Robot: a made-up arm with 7 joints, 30 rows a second.
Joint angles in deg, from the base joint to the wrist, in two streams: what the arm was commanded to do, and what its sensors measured. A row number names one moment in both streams.
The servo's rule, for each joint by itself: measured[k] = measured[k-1] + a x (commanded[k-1-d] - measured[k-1]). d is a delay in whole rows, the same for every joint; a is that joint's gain. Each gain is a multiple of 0.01, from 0.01 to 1. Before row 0 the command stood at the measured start. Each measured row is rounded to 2 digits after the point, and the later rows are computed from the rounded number. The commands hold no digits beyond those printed.
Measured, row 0:
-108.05, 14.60, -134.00, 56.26, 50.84, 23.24, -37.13
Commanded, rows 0 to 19:
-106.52, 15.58, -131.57, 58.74, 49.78, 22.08, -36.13
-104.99, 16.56, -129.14, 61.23, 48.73, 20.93, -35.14
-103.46, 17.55, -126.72, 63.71, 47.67, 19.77, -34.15
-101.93, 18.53, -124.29, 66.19, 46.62, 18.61, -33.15
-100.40, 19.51, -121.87, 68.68, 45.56, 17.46, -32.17
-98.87, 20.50, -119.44, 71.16, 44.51, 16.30, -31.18
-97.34, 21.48, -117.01, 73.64, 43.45, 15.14, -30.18
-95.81, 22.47, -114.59, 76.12, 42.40, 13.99, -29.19
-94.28, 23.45, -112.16, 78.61, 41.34, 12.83, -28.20
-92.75, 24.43, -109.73, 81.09, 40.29, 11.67, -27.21
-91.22, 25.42, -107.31, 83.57, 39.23, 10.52, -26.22
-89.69, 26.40, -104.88, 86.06, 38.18, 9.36, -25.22
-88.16, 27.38, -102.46, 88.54, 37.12, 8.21, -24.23
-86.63, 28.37, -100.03, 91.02, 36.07, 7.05, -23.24
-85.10, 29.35, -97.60, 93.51, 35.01, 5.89, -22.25
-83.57, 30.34, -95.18, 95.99, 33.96, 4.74, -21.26
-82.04, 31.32, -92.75, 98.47, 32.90, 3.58, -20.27
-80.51, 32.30, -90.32, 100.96, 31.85, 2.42, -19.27
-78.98, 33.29, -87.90, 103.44, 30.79, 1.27, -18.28
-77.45, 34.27, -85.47, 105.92, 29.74, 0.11, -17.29
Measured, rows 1 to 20:
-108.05, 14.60, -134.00, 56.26, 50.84, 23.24, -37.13
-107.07, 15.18, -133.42, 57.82, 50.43, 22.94, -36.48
-105.74, 15.99, -132.39, 59.97, 49.77, 22.42, -35.61
-104.28, 16.91, -131.03, 62.33, 48.95, 21.73, -34.66
-102.78, 17.87, -129.41, 64.76, 48.04, 20.92, -33.68
-101.26, 18.84, -127.60, 67.23, 47.07, 20.02, -32.70
-99.73, 19.82, -125.64, 69.71, 46.07, 19.05, -31.71
-98.20, 20.80, -123.57, 72.19, 45.05, 18.03, -30.72
-96.67, 21.79, -121.41, 74.67, 44.02, 16.98, -29.73
-95.14, 22.77, -119.19, 77.15, 42.97, 15.90, -28.74
-93.61, 23.75, -116.92, 79.63, 41.92, 14.80, -27.75
-92.08, 24.74, -114.61, 82.11, 40.87, 13.69, -26.76
-90.55, 25.72, -112.27, 84.60, 39.82, 12.56, -25.76
-89.02, 26.70, -109.92, 87.08, 38.77, 11.43, -24.77
-87.49, 27.69, -107.55, 89.56, 37.72, 10.29, -23.78
-85.96, 28.67, -105.16, 92.05, 36.66, 9.15, -22.79
-84.43, 29.66, -102.76, 94.53, 35.61, 8.00, -21.80
-82.90, 30.64, -100.36, 97.01, 34.55, 6.85, -20.81
-81.37, 31.62, -97.95, 99.50, 33.50, 5.70, -19.81
-79.84, 32.61, -95.54, 101.98, 32.44, 4.55, -18.82
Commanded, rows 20 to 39:
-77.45, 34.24, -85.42, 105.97, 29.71, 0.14, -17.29
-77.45, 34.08, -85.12, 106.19, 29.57, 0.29, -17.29
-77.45, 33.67, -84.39, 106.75, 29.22, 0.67, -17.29
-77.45, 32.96, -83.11, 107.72, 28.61, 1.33, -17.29
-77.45, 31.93, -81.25, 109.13, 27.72, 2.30, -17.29
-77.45, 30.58, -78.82, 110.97, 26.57, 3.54, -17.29
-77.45, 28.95, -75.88, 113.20, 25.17, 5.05, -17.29
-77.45, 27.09, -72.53, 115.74, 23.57, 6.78, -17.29
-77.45, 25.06, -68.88, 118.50, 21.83, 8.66, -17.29
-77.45, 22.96, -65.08, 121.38, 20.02, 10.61, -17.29
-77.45, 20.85, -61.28, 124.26, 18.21, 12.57, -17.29
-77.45, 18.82, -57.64, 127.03, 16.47, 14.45, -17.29
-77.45, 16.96, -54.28, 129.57, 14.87, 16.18, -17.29
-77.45, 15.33, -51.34, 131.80, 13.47, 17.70, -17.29
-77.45, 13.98, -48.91, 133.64, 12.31, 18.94, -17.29
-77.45, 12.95, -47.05, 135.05, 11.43, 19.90, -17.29
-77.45, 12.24, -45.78, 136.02, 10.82, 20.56, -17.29
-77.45, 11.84, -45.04, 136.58, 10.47, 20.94, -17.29
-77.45, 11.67, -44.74, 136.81, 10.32, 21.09, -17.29
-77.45, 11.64, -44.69, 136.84, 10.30, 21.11, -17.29
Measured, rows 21 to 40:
-78.31, 33.59, -93.12, 104.46, 31.39, 3.40, -17.83
-77.76, 33.97, -91.27, 105.41, 30.73, 2.55, -17.48
-77.56, 34.03, -89.79, 105.90, 30.28, 1.96, -17.36
-77.49, 33.82, -88.49, 106.44, 29.87, 1.62, -17.31
-77.46, 33.31, -87.20, 107.25, 29.38, 1.54, -17.30
-77.45, 32.50, -85.77, 108.43, 28.73, 1.74, -17.29
-77.45, 31.37, -84.10, 110.03, 27.89, 2.21, -17.29
-77.45, 29.94, -82.13, 112.03, 26.83, 2.95, -17.29
-77.45, 28.26, -79.83, 114.37, 25.56, 3.95, -17.29
-77.45, 26.37, -77.20, 116.97, 24.11, 5.17, -17.29
-77.45, 24.36, -74.29, 119.75, 22.51, 6.58, -17.29
-77.45, 22.29, -71.17, 122.59, 20.83, 8.14, -17.29
-77.45, 20.24, -67.92, 125.39, 19.13, 9.78, -17.29
-77.45, 18.30, -64.65, 128.02, 17.47, 11.44, -17.29
-77.45, 16.55, -61.46, 130.40, 15.91, 13.07, -17.29
-77.45, 15.03, -58.45, 132.44, 14.51, 14.60, -17.29
-77.45, 13.80, -55.71, 134.08, 13.31, 15.98, -17.29
-77.45, 12.88, -53.33, 135.30, 12.34, 17.17, -17.29
-77.45, 12.27, -51.34, 136.11, 11.61, 18.15, -17.29
-77.45, 11.92, -49.76, 136.55, 11.11, 18.91, -17.29

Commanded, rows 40 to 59:
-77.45, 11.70, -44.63, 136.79, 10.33, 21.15, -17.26
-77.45, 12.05, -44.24, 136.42, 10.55, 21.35, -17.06
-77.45, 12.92, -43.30, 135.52, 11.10, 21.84, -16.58
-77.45, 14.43, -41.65, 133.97, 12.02, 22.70, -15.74
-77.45, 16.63, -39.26, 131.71, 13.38, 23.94, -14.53
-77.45, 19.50, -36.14, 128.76, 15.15, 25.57, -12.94
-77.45, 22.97, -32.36, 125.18, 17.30, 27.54, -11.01
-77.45, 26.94, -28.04, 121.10, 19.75, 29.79, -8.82
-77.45, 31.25, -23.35, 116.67, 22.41, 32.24, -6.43
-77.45, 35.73, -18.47, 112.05, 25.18, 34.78, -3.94
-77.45, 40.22, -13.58, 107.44, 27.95, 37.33, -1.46
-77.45, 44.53, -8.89, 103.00, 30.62, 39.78, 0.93
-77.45, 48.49, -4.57, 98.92, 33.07, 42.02, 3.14
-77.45, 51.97, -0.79, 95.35, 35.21, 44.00, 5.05
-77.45, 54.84, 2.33, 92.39, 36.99, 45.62, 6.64
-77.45, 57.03, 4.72, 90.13, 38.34, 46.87, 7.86
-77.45, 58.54, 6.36, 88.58, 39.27, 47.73, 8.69
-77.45, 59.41, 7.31, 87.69, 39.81, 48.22, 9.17
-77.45, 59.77, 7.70, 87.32, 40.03, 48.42, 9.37
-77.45, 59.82, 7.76, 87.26, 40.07, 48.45, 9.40
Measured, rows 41 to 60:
-77.45, 11.75, -48.54, 136.73, 10.79, 19.48, -17.29
-77.45, 11.72, -47.60, 136.77, 10.61, 19.91, -17.27
-77.45, 11.91, -46.79, 136.55, 10.59, 20.28, -17.13
-77.45, 12.51, -45.95, 135.90, 10.79, 20.69, -16.77
-77.45, 13.64, -44.92, 134.68, 11.27, 21.21, -16.10
-77.45, 15.40, -43.56, 132.81, 12.09, 21.92, -15.08
-77.45, 17.82, -41.78, 130.26, 13.28, 22.87, -13.69
-77.45, 20.86, -39.52, 127.06, 14.85, 24.08, -11.95
-77.45, 24.45, -36.76, 123.31, 16.76, 25.56, -9.92
-77.45, 28.46, -33.54, 119.13, 18.96, 27.30, -7.65
-77.45, 32.75, -29.92, 114.67, 21.39, 29.24, -5.24
-77.45, 37.16, -26.00, 110.12, 23.95, 31.34, -2.78
-77.45, 41.51, -21.89, 105.63, 26.55, 33.53, -0.37
-77.45, 45.63, -17.73, 101.40, 29.09, 35.74, 1.91
-77.45, 49.37, -13.66, 97.59, 31.48, 37.89, 3.95
-77.45, 52.60, -9.82, 94.31, 33.63, 39.90, 5.70
-77.45, 55.21, -6.33, 91.68, 35.47, 41.71, 7.10
-77.45, 57.17, -3.28, 89.73, 36.95, 43.28, 8.13
-77.45, 58.49, -0.74, 88.44, 38.07, 44.56, 8.81
-77.45, 59.25, 1.29, 87.73, 38.83, 45.56, 9.17

